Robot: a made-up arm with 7 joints. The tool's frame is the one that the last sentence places.
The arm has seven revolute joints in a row. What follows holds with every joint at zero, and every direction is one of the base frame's. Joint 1 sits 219.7 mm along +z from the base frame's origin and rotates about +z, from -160 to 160 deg. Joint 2 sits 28.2 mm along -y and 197.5 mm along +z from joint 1 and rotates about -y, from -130 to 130 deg. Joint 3 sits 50.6 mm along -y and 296.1 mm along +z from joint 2 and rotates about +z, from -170 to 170 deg. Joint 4 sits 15 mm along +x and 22.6 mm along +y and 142.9 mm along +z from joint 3 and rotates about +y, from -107 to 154 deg. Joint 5 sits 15.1 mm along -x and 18.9 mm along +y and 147.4 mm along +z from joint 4 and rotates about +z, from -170 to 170 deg. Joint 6 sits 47.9 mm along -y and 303.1 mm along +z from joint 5 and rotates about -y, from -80 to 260 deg. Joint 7 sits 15.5 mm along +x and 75.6 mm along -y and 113.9 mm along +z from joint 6 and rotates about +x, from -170 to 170 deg. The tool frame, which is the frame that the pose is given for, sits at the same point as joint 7; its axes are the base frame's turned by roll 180, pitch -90 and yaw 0 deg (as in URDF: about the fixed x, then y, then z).
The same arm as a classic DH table. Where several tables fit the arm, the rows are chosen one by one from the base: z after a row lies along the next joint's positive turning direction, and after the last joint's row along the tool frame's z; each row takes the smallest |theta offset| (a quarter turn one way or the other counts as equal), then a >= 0, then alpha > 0; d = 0 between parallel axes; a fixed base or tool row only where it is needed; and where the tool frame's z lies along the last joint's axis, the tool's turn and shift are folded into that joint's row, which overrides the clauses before.
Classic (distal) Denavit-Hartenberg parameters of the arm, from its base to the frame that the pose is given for. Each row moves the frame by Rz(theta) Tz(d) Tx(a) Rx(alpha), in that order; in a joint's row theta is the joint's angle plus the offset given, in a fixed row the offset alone. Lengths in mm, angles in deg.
joint 1: a 0.0; alpha 90.00; d 417.2; theta_offset 0.00
joint 2: a 0.0; alpha -90.00; d 78.8; theta_offset 0.00
joint 3: a 15.0; alpha -90.00; d 439.0; theta_offset 0.00
joint 4: a -15.1; alpha 90.00; d 41.5; theta_offset 0.00
joint 5: a 0.0; alpha 90.00; d 450.5; theta_offset 0.00
joint 6: a 113.9; alpha 90.00; d 123.5; theta_offset 90.00
joint 7: a 0.0; alpha 0.00; d 15.5; theta_offset 0.00
Joint limits (deg, base to tool): -160.00..160.00 -130.00..130.00 -170.00..170.00 -107.00..154.00 -170.00..170.00 -80.00..260.00 -170.00..170.00

